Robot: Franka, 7 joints.
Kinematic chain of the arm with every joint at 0, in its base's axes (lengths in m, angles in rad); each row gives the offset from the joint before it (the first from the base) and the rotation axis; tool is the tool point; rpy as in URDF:
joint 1: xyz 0 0 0.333 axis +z
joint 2: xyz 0 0 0 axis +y
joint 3: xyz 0 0 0.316 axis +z
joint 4: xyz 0.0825 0 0 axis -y
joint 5: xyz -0.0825 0 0.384 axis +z
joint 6: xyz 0 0 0 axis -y
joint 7: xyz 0.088 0 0 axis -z
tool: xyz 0 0 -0.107 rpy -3.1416 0 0
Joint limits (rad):
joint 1: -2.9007..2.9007
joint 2: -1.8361..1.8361
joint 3: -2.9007..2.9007
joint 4: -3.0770..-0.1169
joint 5: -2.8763..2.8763
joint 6: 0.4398..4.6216
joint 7: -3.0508..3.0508
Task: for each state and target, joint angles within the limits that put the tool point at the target. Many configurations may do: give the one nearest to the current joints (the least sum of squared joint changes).
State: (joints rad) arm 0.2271 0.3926 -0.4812 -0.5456 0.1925 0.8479 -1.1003
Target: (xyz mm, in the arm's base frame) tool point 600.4 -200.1 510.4
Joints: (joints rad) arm -0.0148 0.7011 -0.5571 -0.8383 0.1523 0.7966 -1.1003
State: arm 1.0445 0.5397 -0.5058 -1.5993 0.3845 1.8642 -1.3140
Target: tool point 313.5 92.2 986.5
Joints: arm 0.9289 -0.4233 -0.4335 -1.2160 0.4113 1.7656 -1.3140
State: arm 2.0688 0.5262 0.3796 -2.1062 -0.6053 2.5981 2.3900
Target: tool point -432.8 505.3 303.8
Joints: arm 1.9786 0.4767 0.3046 -1.8630 -0.5947 2.6409 2.3900
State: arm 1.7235 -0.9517 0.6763 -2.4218 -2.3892 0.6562 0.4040
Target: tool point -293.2 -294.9 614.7
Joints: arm 2.0052 -1.3255 1.1922 -2.3639 -2.5033 0.5214 0.4040
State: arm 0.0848 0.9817 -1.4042 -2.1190 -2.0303 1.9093 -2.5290
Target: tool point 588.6 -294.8 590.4
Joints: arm 0.6433 0.9628 -1.5175 -1.6740 -2.0775 1.7901 -2.5290
